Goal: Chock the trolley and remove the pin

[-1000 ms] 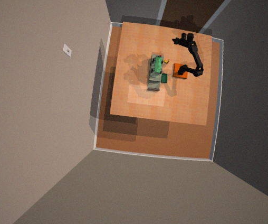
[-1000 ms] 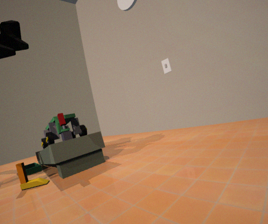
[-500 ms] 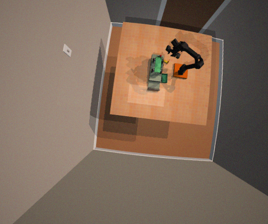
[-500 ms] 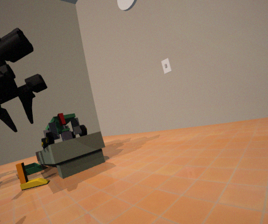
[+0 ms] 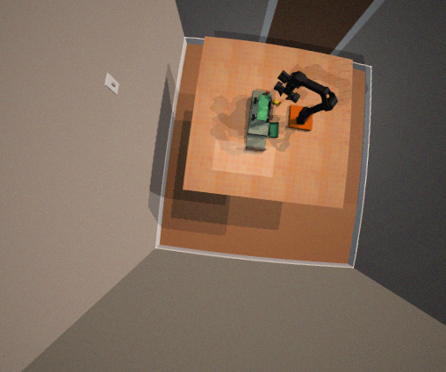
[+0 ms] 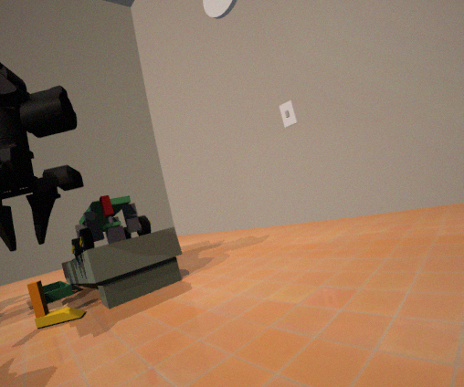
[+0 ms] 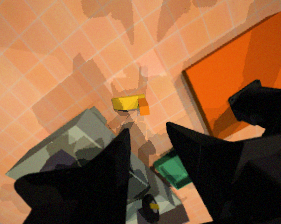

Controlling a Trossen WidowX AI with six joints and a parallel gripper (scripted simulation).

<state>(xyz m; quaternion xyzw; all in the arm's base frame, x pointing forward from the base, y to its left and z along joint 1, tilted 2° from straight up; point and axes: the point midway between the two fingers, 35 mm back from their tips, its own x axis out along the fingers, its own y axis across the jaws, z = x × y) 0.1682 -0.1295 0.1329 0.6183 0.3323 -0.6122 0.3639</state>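
Now: gripper tip 20 mm short of the yellow chock, 10 mm to the left of it and 100 mm above it. The rest, counted from my gripper tip: grey ramp (160 mm ahead, 100 mm to the left, 70 mm below); trolley (160 mm ahead, 100 mm to the left); red-headed stop pin (130 mm ahead, 20 mm to the right, 20 mm above).
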